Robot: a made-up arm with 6 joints.
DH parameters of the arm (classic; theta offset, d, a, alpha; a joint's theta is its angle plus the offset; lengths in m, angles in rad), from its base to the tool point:
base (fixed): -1.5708 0.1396 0 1.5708
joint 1: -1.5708 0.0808 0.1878 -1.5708
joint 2: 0 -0.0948 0.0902 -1.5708
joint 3: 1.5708 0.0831 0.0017 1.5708
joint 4: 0 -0.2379 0.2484 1.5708
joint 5: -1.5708 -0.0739 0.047 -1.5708
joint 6: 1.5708 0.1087 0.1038 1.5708
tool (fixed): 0 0.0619 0 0
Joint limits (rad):
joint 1: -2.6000..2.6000
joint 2: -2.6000..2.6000
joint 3: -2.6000..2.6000
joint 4: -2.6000..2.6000
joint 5: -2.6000..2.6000
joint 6: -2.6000..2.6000
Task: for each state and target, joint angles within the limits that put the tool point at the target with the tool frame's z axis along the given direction. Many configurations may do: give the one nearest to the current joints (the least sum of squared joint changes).
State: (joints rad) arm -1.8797 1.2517 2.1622 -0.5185 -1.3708 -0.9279
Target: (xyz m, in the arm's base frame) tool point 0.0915 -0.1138 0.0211 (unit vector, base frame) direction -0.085 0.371 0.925
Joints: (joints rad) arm -1.0497 1.8104 2.5817 -0.5306 -2.2006 -0.2797
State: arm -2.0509 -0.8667 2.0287 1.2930 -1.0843 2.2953
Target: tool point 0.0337 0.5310 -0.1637 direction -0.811 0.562 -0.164
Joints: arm -1.5289 -0.8457 1.3616 1.5087 -1.9393 1.3834
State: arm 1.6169 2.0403 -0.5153 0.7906 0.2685 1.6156
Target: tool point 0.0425 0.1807 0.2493 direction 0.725 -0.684 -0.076
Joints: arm 0.7946 1.1750 0.2999 1.4901 0.3655 2.4397
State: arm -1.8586 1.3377 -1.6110 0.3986 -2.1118 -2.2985
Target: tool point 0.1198 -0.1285 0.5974 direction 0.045 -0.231 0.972
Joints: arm -2.5984 0.7486 -1.6072 0.1278 -2.5680 -2.6000
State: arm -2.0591 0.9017 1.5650 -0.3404 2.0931 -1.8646
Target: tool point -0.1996 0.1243 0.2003 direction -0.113 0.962 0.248
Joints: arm -1.9751 0.7344 1.6611 -0.5198 2.4184 -1.8530
